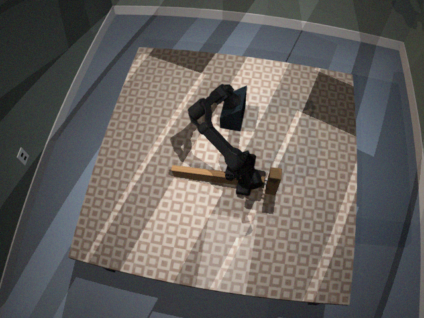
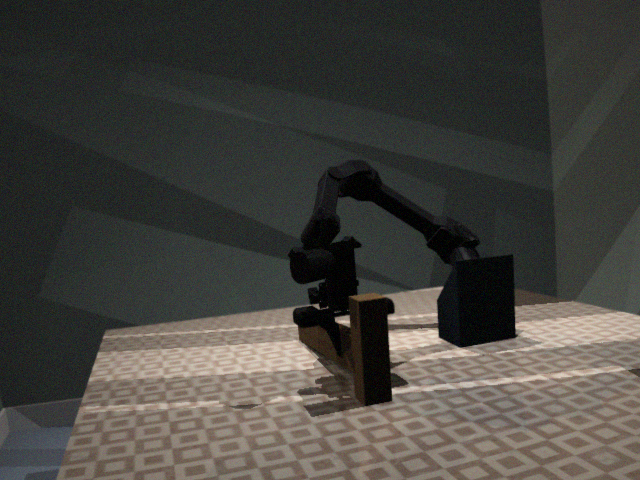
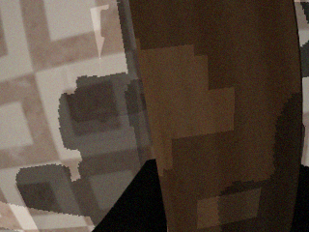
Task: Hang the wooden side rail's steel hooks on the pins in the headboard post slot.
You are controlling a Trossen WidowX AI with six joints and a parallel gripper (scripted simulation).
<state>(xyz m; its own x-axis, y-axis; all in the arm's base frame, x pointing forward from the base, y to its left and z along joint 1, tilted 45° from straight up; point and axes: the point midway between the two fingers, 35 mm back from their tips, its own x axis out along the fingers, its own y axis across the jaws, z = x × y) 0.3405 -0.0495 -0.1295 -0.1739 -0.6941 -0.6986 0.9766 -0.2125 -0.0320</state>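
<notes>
Now: gripper tip 2 cm short of the headboard post, 12 cm to the right of it and 4 cm below it.
</notes>
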